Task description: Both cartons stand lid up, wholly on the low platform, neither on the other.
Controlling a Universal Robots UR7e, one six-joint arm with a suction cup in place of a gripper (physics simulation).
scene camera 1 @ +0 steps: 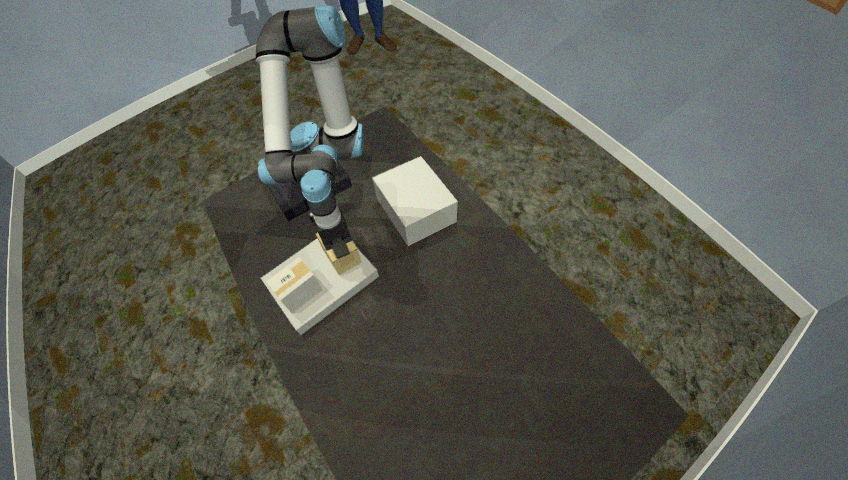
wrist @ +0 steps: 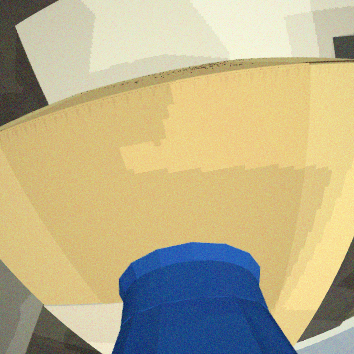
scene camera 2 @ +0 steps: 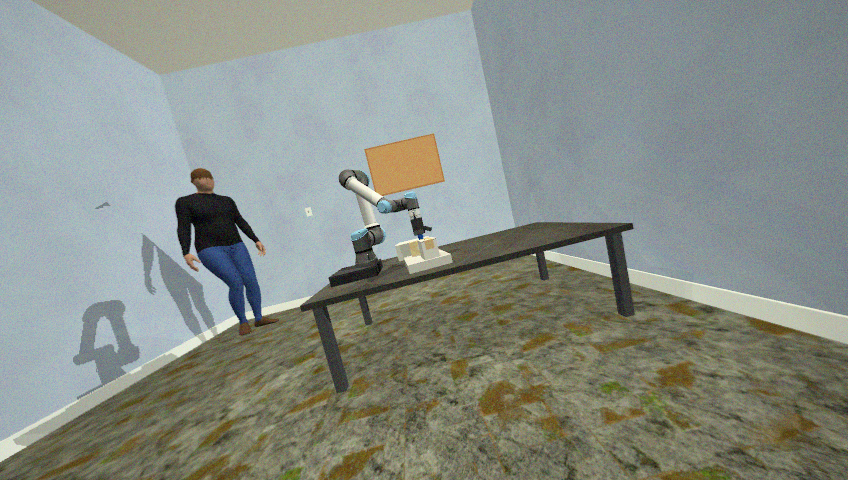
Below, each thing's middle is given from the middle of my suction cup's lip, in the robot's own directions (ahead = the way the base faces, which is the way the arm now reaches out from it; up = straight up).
I see the low white platform (scene camera 1: 337, 289) 1 cm ahead of my suction cup, 10 cm to the right of it and 13 cm below it.
